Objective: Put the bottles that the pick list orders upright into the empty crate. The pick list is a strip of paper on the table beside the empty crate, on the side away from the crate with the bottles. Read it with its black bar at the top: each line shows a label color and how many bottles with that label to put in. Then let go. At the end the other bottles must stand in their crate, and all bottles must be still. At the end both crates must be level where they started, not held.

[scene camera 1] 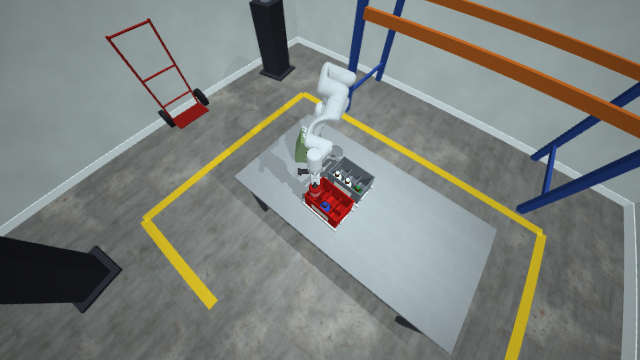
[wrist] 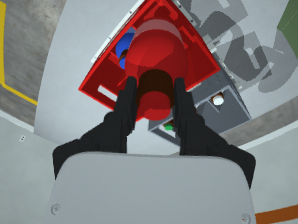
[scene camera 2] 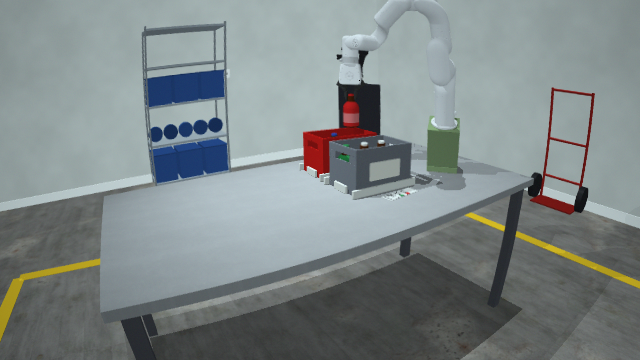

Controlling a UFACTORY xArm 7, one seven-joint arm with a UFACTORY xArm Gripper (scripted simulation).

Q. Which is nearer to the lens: the red crate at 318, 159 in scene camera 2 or the grey crate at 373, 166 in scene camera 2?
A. The grey crate.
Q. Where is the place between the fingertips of my gripper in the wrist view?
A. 155, 88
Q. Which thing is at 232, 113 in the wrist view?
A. A grey crate.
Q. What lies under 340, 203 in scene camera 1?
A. A red crate.
